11 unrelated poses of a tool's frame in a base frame.
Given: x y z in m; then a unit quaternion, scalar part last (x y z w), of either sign.
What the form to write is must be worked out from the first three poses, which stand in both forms.
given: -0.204 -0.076 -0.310 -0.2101 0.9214 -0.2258 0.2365
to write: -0.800 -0.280 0.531 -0.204; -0.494 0.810 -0.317 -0.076; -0.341 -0.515 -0.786 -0.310; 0 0 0 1
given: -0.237 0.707 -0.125 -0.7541 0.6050 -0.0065 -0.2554
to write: 0.268 -0.916 -0.299 -0.237; -0.909 -0.137 -0.393 0.707; 0.319 0.377 -0.869 -0.125; 0 0 0 1
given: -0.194 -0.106 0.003 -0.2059 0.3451 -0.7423 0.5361
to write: -0.340 0.654 0.676 -0.194; -0.938 -0.187 -0.292 -0.106; -0.064 -0.733 0.677 0.003; 0 0 0 1
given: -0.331 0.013 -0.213 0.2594 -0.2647 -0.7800 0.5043
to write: -0.357 0.649 -0.672 -0.331; -0.924 -0.351 0.151 0.013; -0.138 0.675 0.725 -0.213; 0 0 0 1
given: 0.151 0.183 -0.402 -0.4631 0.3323 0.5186 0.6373
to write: 0.241 -0.969 -0.057 0.151; 0.353 0.033 0.935 0.183; -0.904 -0.246 0.350 -0.402; 0 0 0 1
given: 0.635 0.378 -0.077 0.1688 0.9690 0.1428 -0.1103
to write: -0.919 0.359 -0.166 0.635; 0.296 0.902 0.314 0.378; 0.262 0.240 -0.935 -0.077; 0 0 0 1
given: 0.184 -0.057 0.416 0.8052 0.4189 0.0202 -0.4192
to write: 0.648 0.692 -0.319 0.184; 0.658 -0.298 0.692 -0.057; 0.384 -0.658 -0.648 0.416; 0 0 0 1
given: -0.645 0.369 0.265 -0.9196 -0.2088 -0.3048 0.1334
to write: 0.727 0.465 0.505 -0.645; 0.303 -0.877 0.373 0.369; 0.616 -0.118 -0.779 0.265; 0 0 0 1
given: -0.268 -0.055 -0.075 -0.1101 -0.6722 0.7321 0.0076
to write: -0.976 0.137 -0.171 -0.268; 0.159 -0.096 -0.983 -0.055; -0.151 -0.986 0.072 -0.075; 0 0 0 1
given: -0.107 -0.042 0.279 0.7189 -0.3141 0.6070 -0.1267
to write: 0.066 -0.298 0.952 -0.107; -0.605 -0.771 -0.199 -0.042; 0.793 -0.563 -0.231 0.279; 0 0 0 1
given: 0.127 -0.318 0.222 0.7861 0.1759 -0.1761 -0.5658
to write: 0.876 0.077 -0.476 0.127; 0.476 -0.298 0.828 -0.318; -0.078 -0.951 -0.298 0.222; 0 0 0 1
